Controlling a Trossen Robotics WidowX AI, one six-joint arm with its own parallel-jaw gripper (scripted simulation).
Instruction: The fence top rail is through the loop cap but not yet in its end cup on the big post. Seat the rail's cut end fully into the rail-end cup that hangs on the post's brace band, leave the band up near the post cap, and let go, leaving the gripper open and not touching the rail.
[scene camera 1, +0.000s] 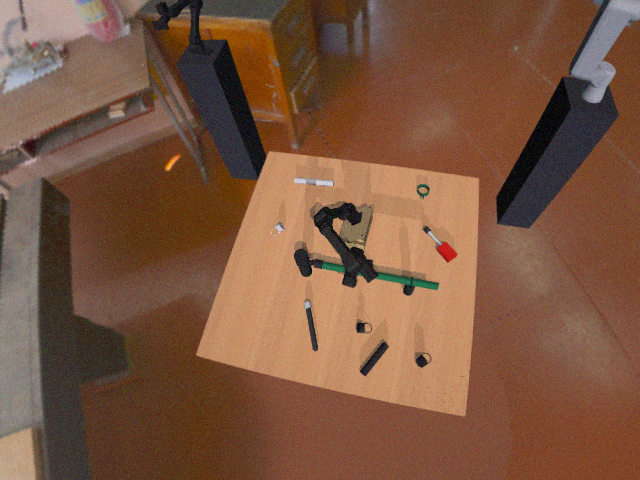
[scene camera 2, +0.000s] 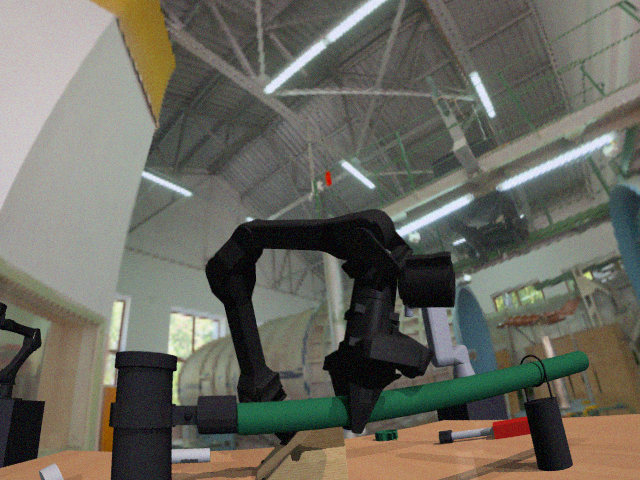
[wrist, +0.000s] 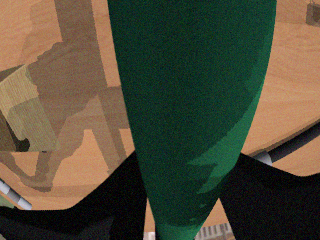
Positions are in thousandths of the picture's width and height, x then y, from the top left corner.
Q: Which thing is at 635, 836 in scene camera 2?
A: A green top rail.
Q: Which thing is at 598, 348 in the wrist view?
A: A green top rail.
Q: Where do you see a black rail-end cup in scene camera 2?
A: At 337, 864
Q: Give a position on a red-handled tool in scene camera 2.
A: At 805, 891
